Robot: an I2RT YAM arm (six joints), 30 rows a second.
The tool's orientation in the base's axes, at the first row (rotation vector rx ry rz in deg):
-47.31 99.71 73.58
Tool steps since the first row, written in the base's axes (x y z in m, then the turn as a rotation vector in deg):
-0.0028 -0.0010 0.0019 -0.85 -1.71 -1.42
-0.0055 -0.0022 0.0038 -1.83 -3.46 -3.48
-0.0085 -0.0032 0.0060 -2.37 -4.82 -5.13
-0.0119 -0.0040 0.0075 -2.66 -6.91 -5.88
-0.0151 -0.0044 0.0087 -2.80 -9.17 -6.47
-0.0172 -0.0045 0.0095 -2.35 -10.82 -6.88
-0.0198 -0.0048 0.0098 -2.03 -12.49 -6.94
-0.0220 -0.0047 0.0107 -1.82 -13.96 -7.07
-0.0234 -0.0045 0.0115 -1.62 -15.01 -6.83
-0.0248 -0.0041 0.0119 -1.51 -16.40 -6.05
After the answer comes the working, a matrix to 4 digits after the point.
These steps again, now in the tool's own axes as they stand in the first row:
-0.0003 0.0030 -0.0019 1.72 -0.35 -1.60
-0.0007 0.0058 -0.0039 4.07 -0.89 -3.17
-0.0012 0.0090 -0.0059 5.84 -1.51 -4.33
-0.0009 0.0124 -0.0077 6.73 -2.16 -6.29
-0.0005 0.0156 -0.0090 7.41 -2.91 -8.40
-0.0002 0.0177 -0.0097 7.63 -3.92 -9.82
0.0007 0.0200 -0.0106 7.60 -4.67 -11.34
0.0009 0.0223 -0.0111 7.68 -5.30 -12.69
0.0009 0.0239 -0.0114 7.42 -5.66 -13.69
0.0011 0.0254 -0.0113 6.74 -5.78 -15.13

The tool's axes in the first row as the columns of a matrix, in the base's axes (rounded; the answer above uses it unrounded):
-0.4640 -0.8578 0.2211
-0.0417 0.2704 0.9618
-0.8848 0.4371 -0.1613

